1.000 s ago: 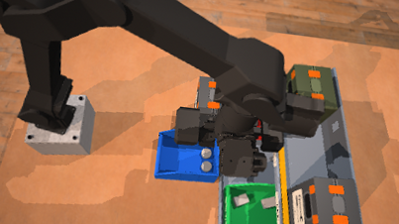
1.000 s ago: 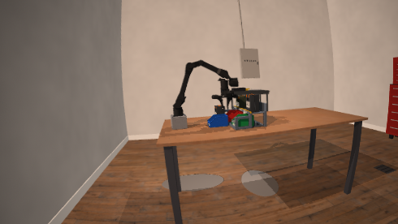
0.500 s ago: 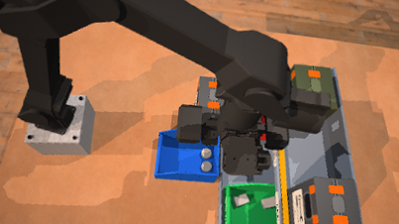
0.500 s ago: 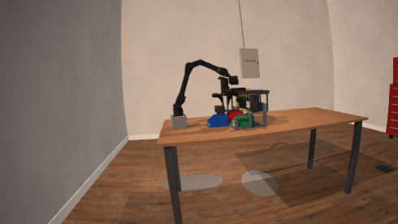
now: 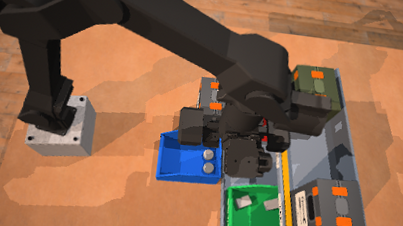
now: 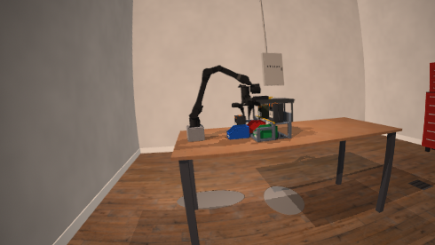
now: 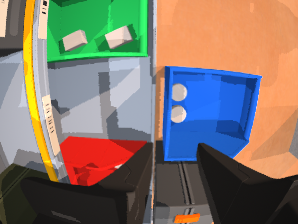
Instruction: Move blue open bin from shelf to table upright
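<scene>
My gripper is now 130 mm above the blue open bin, 60 mm past it and 10 mm to the left of it. Round my hand: red bin (130 mm to the left, 120 mm below, 70 mm ahead); green bin (120 mm below, 110 mm ahead, 90 mm to the right); yellow rail (120 mm ahead, 60 mm below, 20 mm to the left).
</scene>
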